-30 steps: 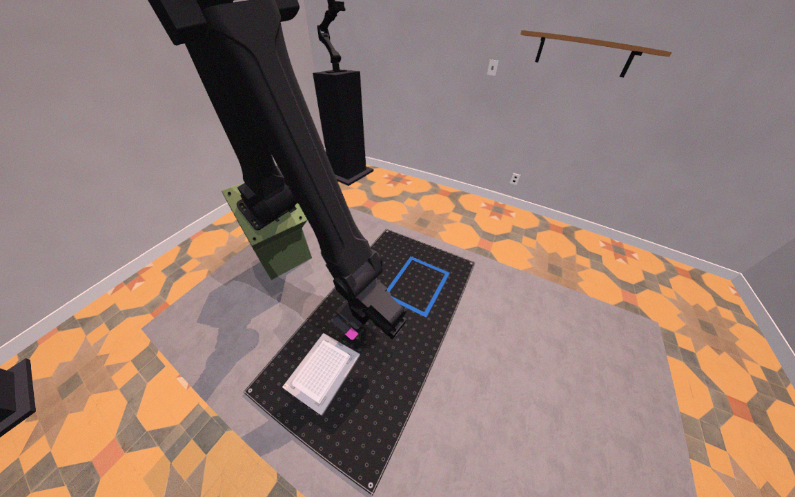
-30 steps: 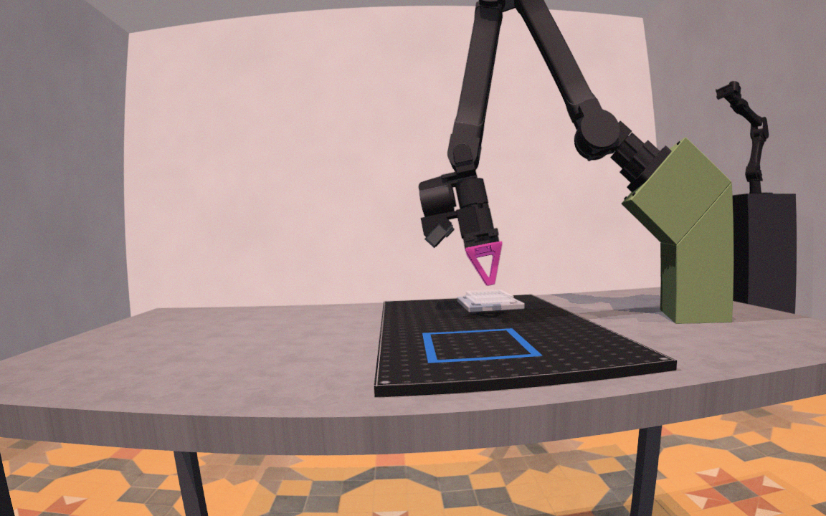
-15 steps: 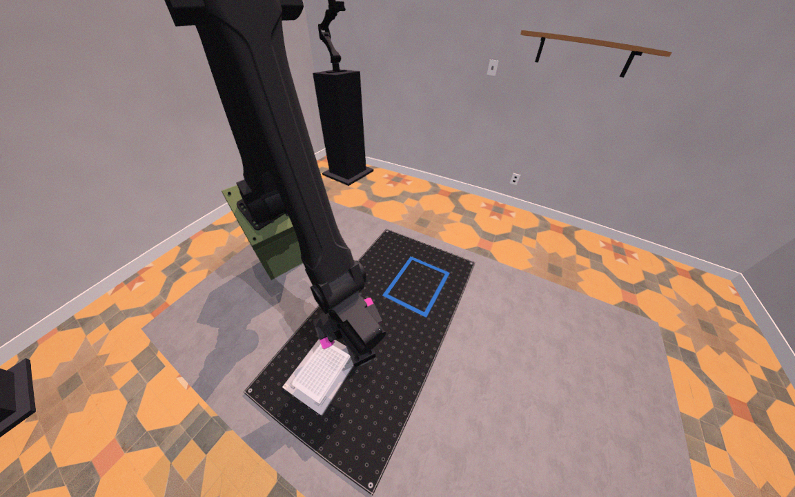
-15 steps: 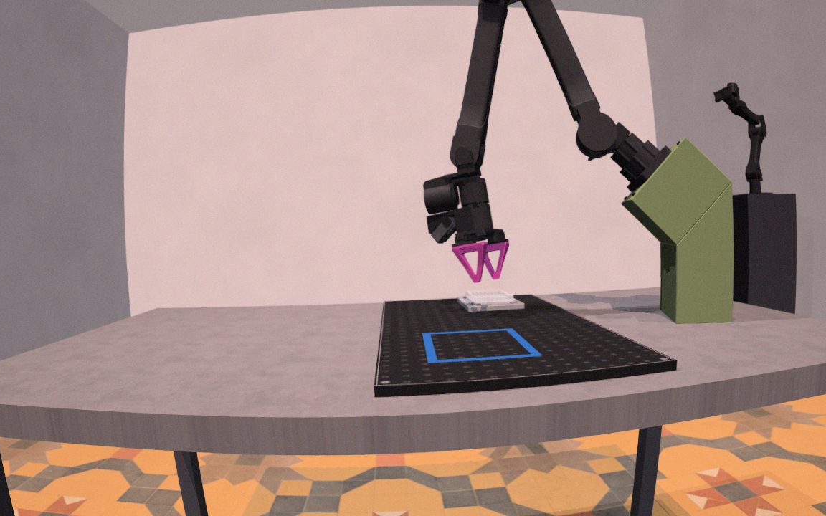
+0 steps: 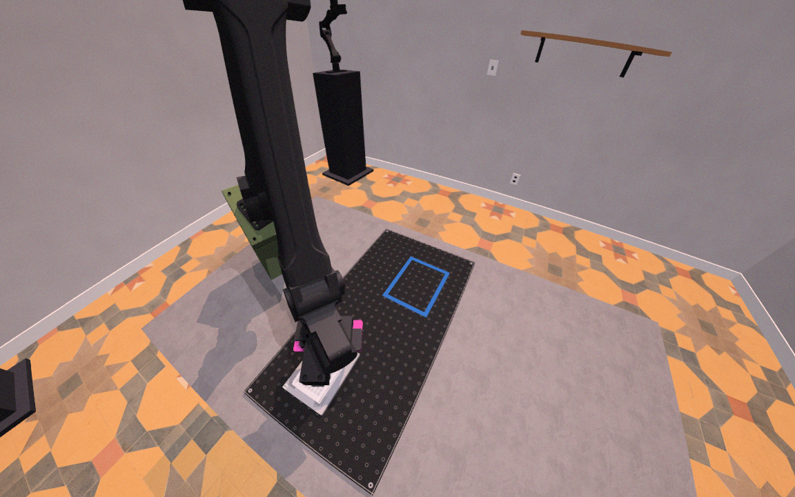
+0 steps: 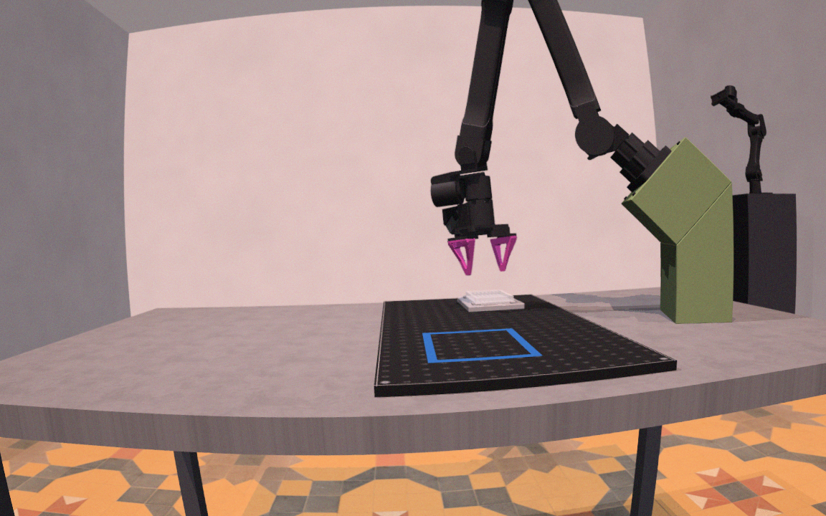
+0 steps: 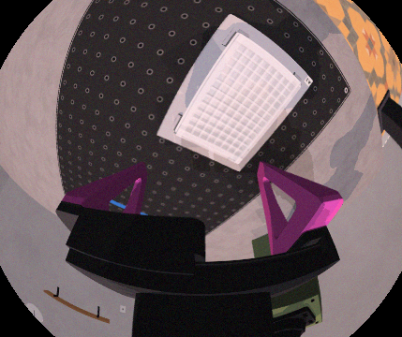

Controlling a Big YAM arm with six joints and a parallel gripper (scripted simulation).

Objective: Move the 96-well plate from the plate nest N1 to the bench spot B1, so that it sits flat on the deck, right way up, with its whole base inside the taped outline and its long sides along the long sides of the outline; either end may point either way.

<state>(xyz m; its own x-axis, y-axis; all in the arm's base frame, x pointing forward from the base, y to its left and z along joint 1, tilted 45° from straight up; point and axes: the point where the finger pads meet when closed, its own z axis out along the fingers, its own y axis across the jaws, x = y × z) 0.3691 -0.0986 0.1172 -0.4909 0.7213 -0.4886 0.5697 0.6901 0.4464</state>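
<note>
My gripper is now 7 cm above the white 96-well plate, 5 cm to the left of it and 1 cm past it. The rest, counted from my hand: grey plate nest N1 (8 cm below, 5 cm to the right, 1 cm behind).
</note>
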